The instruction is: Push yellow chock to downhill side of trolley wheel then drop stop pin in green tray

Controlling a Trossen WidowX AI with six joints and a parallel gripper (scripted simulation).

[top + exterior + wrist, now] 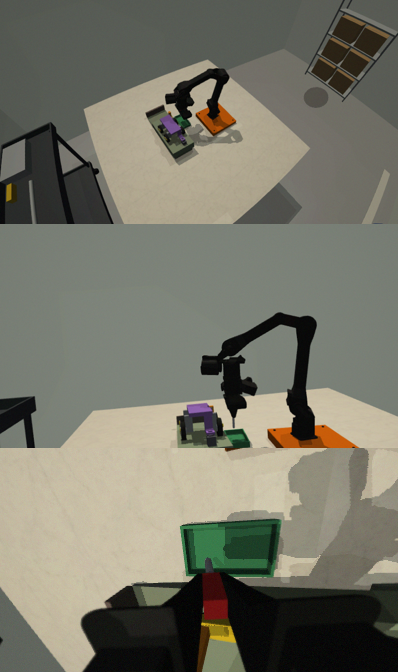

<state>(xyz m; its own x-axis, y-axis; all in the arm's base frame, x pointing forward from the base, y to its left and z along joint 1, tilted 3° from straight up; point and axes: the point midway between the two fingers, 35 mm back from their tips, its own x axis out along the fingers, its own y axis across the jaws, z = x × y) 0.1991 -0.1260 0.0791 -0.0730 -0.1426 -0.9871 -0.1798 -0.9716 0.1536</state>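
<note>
Now: gripper tip 9 cm above the green tray and 2 cm to the right of it. The rest, counted from my gripper tip: trolley (14 cm ahead, 8 cm to the left, 3 cm above); then red-headed stop pin (right at my gripper tip); then yellow chock (7 cm ahead, 1 cm to the right).
</note>
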